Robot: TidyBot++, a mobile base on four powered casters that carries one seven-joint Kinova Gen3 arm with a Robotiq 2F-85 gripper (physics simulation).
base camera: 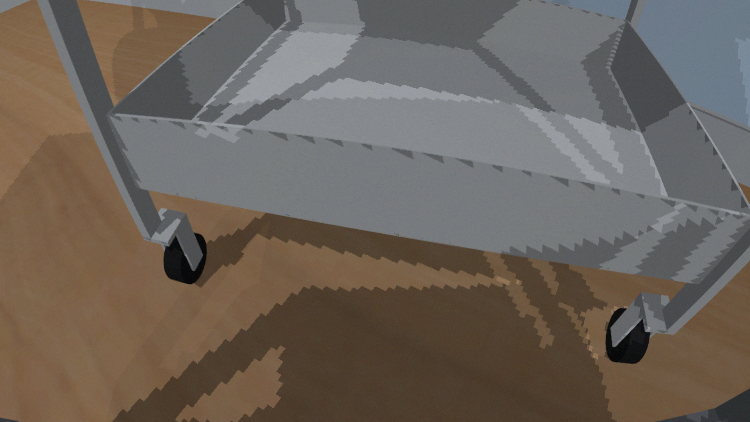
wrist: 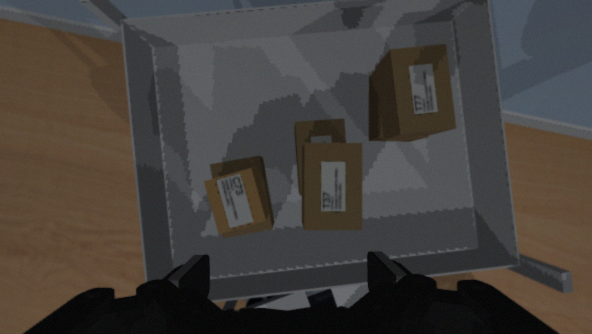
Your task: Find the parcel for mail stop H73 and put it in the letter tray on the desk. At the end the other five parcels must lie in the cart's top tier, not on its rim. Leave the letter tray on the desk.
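Frame: origin at the arm's base, x ahead, y left, z up, level; centimetres.
Seen in the pictures: gripper, fingertip midpoint: [wrist: 288,271].
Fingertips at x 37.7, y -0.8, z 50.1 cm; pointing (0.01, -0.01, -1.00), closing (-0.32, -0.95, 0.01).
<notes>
Pixels of each thing's top centre, then the offset from my fingertips to it. "*": a spot on its surface instead. Level surfaces: height alone.
- cart's grey top tier, surface spot: [wrist: 484,150] * dy -26.6, dx -0.7, dz -20.0 cm
- Parcel T77, middle of its top: [wrist: 423,88] dy -18.0, dx +8.6, dz -13.4 cm
- Parcel T37, middle of its top: [wrist: 333,186] dy -5.7, dx +2.1, dz -13.4 cm
- Parcel C73, middle of its top: [wrist: 234,200] dy +4.4, dx +4.1, dz -13.4 cm
- darker parcel, surface spot: [wrist: 237,165] * dy +3.7, dx +7.8, dz -18.4 cm
- cart's lower tier, surface spot: [base camera: 314,173] * dy +3.2, dx -7.9, dz -72.4 cm
- wooden floor, its level: dz -89.7 cm
In the wrist view, brown parcels lie in the cart's grey top tier [wrist: 484,150]. Parcel T77 [wrist: 425,90] is at the back right; a thin brown edge shows at its lower side. Parcel T37 [wrist: 333,186] is near the middle and partly covers another parcel [wrist: 320,129], whose label cannot be read. Parcel C73 [wrist: 235,200] is at the left and overlaps a darker parcel [wrist: 237,165], whose label is hidden. No H73 label can be read. My gripper [wrist: 288,271] is open and empty, above the tier's near side. The letter tray and desk do not show.
In the base camera view, the cart's lower tier [base camera: 314,173] stands in front of me, with a post [base camera: 86,73] at the left and black casters [base camera: 185,258] [base camera: 627,335] on the wooden floor [base camera: 62,262]. A cart post [wrist: 545,272] sticks out at the tier's near right corner.
</notes>
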